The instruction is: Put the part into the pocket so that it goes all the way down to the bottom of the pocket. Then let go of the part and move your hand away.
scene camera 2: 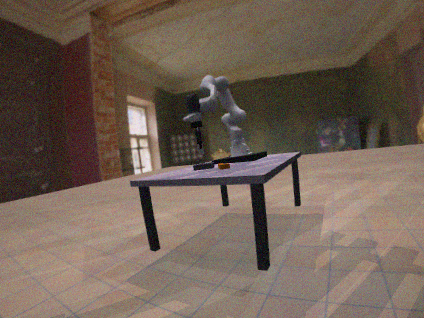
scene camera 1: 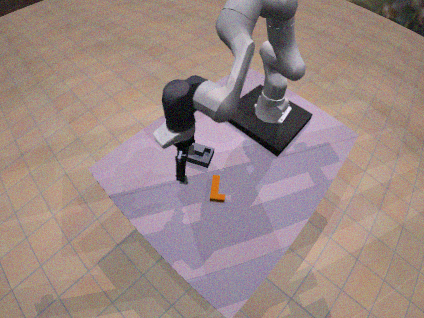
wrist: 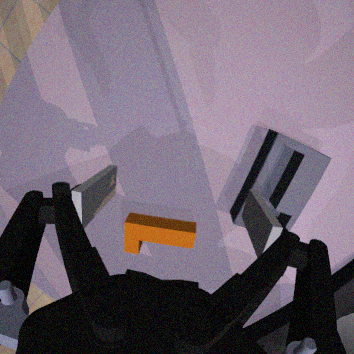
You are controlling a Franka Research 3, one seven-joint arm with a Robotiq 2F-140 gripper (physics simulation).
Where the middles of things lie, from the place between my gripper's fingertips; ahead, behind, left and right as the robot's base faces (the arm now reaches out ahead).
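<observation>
The orange L-shaped part (wrist: 137,227) is 60 mm behind my hand, 90 mm below it and 120 mm to the left of it. I see the grey pocket block (wrist: 285,172) too, 80 mm to the right of my hand, 120 mm behind it and 90 mm below it.
</observation>
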